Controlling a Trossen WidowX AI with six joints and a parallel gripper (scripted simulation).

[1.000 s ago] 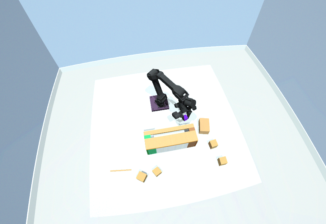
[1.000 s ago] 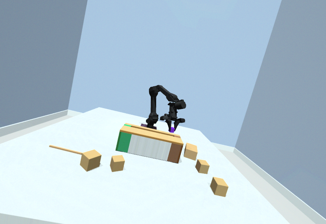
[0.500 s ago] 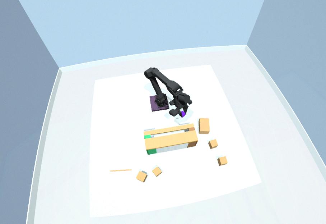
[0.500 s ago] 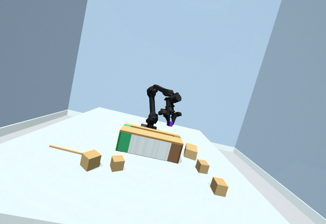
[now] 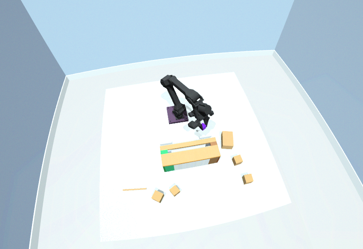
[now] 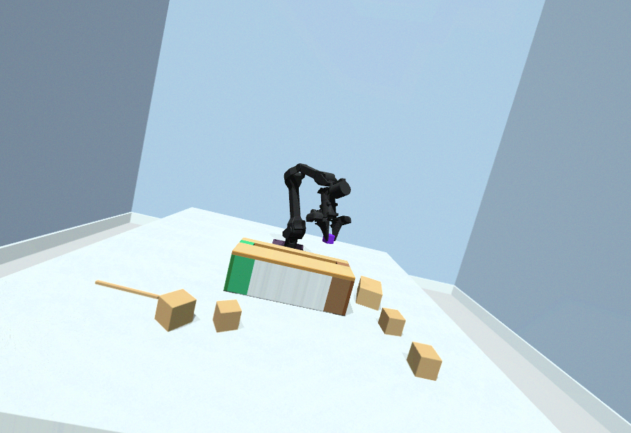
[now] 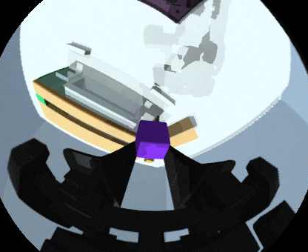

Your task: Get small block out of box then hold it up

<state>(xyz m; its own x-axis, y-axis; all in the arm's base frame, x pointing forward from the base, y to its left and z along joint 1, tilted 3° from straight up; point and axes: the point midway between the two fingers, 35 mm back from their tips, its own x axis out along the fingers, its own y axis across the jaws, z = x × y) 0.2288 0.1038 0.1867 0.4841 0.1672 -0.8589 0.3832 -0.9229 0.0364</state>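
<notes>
Right now my gripper tip is 1 cm to the left of the purple block and 1 cm past it. The rest, counted from my gripper tip: box (14 cm to the right, 11 cm below, 7 cm ahead); thin wooden stick (57 cm to the right, 22 cm ahead, 17 cm below); tan block (17 cm to the left, 14 cm below, 8 cm ahead).
</notes>
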